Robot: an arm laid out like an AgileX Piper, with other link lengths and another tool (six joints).
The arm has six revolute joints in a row. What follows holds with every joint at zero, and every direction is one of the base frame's.
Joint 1 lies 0.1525 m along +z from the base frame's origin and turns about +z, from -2.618 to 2.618 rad.
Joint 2 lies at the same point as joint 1 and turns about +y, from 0 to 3.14 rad.
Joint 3 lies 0.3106 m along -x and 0.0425 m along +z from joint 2 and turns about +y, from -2.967 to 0 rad.
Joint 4 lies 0.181 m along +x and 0.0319 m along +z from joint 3 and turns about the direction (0.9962, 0, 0.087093), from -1.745 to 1.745 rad.
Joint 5 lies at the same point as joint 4 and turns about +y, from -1.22 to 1.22 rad.
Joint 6 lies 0.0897 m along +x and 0.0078 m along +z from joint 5 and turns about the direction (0.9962, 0, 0.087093), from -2.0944 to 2.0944 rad.
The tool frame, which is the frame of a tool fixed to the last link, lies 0.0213 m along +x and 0.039 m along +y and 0.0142 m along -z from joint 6; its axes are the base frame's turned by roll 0.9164, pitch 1.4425 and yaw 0.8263 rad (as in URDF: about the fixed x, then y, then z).
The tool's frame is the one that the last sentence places.
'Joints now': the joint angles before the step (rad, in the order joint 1, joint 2, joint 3, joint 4, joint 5, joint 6). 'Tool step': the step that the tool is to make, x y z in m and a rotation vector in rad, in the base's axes. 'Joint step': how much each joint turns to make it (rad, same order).
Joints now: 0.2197, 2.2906, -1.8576, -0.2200, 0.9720, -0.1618
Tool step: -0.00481, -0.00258, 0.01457, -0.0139, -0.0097, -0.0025
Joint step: 0.0009, -0.0362, 0.0009, -0.0148, 0.0300, 0.0019
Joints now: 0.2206, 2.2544, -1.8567, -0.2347, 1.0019, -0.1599
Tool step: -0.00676, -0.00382, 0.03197, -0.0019, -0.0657, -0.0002
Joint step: -0.0009, -0.0787, 0.0000, -0.0158, 0.0154, 0.0000
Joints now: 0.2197, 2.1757, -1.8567, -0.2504, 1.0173, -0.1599
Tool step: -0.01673, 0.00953, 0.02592, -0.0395, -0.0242, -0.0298
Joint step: 0.0489, -0.0714, 0.0085, -0.0669, 0.0710, 0.0792
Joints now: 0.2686, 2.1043, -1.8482, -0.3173, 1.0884, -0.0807
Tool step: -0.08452, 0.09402, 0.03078, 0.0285, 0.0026, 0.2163
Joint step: 0.3200, -0.1502, 0.1272, -0.0013, 0.0435, 0.0994
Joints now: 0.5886, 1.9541, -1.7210, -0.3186, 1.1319, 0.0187
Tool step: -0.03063, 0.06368, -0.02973, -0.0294, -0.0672, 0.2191
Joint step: 0.2092, 0.0593, 0.0536, -0.0970, -0.1348, 0.0633
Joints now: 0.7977, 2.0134, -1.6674, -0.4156, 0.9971, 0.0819
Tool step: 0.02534, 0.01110, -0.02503, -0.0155, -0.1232, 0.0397
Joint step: 0.0001, 0.0768, -0.0001, -0.1544, -0.1378, 0.0797
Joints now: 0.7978, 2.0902, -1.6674, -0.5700, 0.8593, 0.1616
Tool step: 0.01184, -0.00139, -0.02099, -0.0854, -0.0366, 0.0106
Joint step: 0.0000, 0.0577, 0.0000, -0.1097, -0.0058, 0.0393
